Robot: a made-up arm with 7 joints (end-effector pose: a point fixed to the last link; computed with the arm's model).
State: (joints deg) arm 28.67 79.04 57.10 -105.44 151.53 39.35 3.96
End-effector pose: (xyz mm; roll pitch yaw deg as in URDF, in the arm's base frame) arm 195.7 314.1 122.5 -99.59 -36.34 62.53
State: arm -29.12 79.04 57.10 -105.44 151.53 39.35 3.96
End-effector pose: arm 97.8 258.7 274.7 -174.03 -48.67 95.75
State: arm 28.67 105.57 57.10 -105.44 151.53 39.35 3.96
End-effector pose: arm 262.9 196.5 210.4 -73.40 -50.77 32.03
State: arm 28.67 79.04 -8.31 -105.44 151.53 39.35 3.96
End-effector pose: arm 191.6 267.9 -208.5 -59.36 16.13 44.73
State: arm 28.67 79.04 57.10 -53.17 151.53 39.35 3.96
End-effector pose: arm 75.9 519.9 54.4 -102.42 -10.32 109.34
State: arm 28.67 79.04 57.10 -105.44 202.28 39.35 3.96
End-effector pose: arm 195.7 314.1 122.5 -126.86 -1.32 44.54
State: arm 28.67 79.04 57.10 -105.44 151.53 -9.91 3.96
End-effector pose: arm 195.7 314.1 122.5 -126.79 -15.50 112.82
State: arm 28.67 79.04 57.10 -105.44 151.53 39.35 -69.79
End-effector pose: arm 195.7 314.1 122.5 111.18 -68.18 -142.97
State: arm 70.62 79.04 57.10 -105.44 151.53 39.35 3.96
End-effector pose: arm 150.7 359.5 -2.3 -61.21 -16.49 59.60
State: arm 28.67 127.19 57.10 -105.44 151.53 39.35 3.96
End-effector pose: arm 300.1 72.9 237.9 -42.28 -52.24 -2.39
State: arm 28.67 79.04 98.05 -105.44 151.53 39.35 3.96
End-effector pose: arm 29.4 290.0 258.9 -153.45 -51.30 107.18
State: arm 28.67 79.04 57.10 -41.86 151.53 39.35 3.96
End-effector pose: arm 32.4 542.8 28.8 -100.19 -4.96 118.76
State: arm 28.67 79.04 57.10 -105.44 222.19 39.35 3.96
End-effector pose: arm 195.7 314.1 122.5 -140.31 9.24 33.31
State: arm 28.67 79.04 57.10 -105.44 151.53 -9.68 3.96
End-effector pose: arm 195.7 314.1 122.5 -126.72 -15.63 112.63
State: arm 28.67 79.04 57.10 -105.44 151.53 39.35 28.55
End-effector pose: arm 195.7 314.1 122.5 -97.89 -12.02 58.46
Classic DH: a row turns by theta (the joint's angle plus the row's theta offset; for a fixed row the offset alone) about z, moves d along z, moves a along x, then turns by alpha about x. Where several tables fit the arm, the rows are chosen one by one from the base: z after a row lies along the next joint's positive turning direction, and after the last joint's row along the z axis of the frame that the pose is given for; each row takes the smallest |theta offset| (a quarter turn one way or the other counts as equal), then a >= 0, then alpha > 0; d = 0 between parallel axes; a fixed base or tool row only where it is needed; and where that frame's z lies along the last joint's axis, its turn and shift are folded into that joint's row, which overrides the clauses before.
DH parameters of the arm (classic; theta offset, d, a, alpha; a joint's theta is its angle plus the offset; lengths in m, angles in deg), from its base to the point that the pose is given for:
base (fixed): 0 0 0 -70
joint 1: 90 0 0 90
joint 2: 70 0 0 -90
joint 3: -90 -0.279 0.0313 -90
joint 4: 0 0 -0.0338 90
joint 5: 0 -0.2791 0 -90
joint 6: 0 0 0 90
joint 7: 0 0 0 0

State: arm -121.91 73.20 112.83 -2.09 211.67 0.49 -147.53
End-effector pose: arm 281.1 366.1 315.7 162.59 55.05 33.00
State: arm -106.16 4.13 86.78 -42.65 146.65 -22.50 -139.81
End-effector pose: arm 516.8 -9.0 168.3 -97.80 -11.67 97.52
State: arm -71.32 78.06 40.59 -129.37 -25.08 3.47 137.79
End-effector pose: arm -10.9 114.1 274.5 133.66 -0.88 130.56
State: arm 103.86 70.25 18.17 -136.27 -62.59 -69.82 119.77
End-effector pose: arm -61.2 197.4 -171.0 -64.33 -0.04 -20.37
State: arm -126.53 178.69 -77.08 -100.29 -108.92 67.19 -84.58
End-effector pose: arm -149.2 363.9 107.2 155.03 0.82 146.93
